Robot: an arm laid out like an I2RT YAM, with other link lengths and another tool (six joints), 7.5 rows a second.
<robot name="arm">
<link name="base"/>
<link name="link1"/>
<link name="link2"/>
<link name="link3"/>
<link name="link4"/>
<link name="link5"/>
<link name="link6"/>
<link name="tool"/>
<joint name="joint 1" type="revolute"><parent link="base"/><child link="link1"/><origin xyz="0 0 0.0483" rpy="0 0 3.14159"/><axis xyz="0 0 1"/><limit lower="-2.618" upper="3.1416"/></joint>
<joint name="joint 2" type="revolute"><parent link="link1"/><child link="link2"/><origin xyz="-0.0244 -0.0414 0.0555" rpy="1.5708 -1.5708 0"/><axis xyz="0 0 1"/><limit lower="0" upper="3.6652"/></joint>
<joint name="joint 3" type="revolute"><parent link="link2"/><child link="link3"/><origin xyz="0 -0.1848 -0.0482" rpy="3.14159 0 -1.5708"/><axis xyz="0 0 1"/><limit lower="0" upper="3.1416"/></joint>
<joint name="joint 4" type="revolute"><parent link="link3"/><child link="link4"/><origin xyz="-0.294 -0.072 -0.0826"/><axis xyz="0 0 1"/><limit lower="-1.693" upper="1.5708"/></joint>
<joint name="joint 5" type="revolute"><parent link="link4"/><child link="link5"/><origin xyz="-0.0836 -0.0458 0.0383" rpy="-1.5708 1.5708 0"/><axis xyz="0 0 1"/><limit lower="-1.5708" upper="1.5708"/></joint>
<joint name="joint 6" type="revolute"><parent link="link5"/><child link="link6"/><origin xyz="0 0.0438 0.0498" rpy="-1.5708 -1.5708 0"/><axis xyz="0 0 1"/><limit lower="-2.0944" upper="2.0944"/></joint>
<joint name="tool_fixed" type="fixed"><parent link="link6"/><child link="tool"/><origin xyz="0.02 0.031 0.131" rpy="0 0.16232 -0.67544"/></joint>
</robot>
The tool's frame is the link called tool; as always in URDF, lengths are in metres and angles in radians.
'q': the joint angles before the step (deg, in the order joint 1, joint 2, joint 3, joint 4, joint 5, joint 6). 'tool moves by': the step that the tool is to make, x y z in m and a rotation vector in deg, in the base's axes. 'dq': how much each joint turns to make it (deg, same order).
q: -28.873 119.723 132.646 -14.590 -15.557 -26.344
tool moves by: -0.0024 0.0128 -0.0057 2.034 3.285 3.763
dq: -0.063 2.861 6.119 -7.133 -3.830 -0.050
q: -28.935 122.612 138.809 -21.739 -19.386 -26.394
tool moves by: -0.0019 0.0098 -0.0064 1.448 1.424 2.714
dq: -0.005 -0.101 -0.002 -1.944 -2.767 0.287
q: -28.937 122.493 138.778 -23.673 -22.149 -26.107
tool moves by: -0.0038 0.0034 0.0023 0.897 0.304 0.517
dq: -0.096 -0.729 -0.158 -1.044 -0.692 0.596
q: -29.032 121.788 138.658 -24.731 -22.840 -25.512
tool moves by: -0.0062 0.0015 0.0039 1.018 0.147 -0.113
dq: -0.269 -1.711 -1.302 -0.700 -0.268 0.855
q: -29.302 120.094 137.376 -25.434 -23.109 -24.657
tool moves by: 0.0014 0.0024 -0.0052 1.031 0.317 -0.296
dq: 0.356 -0.808 -1.907 0.671 0.536 0.904
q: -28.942 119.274 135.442 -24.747 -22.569 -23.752
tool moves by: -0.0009 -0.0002 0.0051 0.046 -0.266 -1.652
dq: 0.442 -0.488 0.164 -0.254 2.047 0.507
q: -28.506 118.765 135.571 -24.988 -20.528 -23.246
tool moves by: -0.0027 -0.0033 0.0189 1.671 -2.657 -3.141
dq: 0.241 -1.255 -0.060 1.424 3.032 3.298
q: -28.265 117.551 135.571 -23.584 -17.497 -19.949
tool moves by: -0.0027 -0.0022 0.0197 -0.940 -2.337 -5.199
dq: 1.447 -1.633 -0.268 1.331 6.609 0.758
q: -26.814 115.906 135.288 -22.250 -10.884 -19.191
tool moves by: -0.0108 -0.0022 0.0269 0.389 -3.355 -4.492
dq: 0.713 -2.704 -0.682 1.097 5.161 1.981
